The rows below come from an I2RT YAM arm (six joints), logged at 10 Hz.
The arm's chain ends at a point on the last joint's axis. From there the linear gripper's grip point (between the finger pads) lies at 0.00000 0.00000 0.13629 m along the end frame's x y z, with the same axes.
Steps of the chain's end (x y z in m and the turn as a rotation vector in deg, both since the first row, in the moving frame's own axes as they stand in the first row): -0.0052, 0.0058, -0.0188, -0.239, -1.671, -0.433; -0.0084, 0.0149, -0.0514, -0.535, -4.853, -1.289; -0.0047, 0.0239, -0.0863, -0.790, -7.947, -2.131; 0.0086, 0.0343, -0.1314, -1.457, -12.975, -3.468; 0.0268, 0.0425, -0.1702, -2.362, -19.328, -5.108; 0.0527, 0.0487, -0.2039, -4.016, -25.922, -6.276; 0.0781, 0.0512, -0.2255, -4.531, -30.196, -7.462; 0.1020, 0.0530, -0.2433, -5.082, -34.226, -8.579; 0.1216, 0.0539, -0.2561, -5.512, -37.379, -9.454; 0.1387, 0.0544, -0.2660, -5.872, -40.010, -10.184
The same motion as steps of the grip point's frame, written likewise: -0.0092, 0.0064, -0.0189, -0.239, -1.671, -0.433; -0.0199, 0.0163, -0.0519, -0.535, -4.853, -1.289; -0.0235, 0.0261, -0.0876, -0.790, -7.947, -2.131; -0.0219, 0.0387, -0.1349, -1.457, -12.975, -3.468; -0.0180, 0.0500, -0.1780, -2.362, -19.328, -5.108; -0.0062, 0.0612, -0.2179, -4.016, -25.922, -6.276; 0.0105, 0.0660, -0.2444, -4.531, -30.196, -7.462; 0.0266, 0.0702, -0.2674, -5.082, -34.226, -8.579; 0.0404, 0.0731, -0.2846, -5.512, -37.379, -9.454; 0.0529, 0.0753, -0.2985, -5.872, -40.010, -10.184
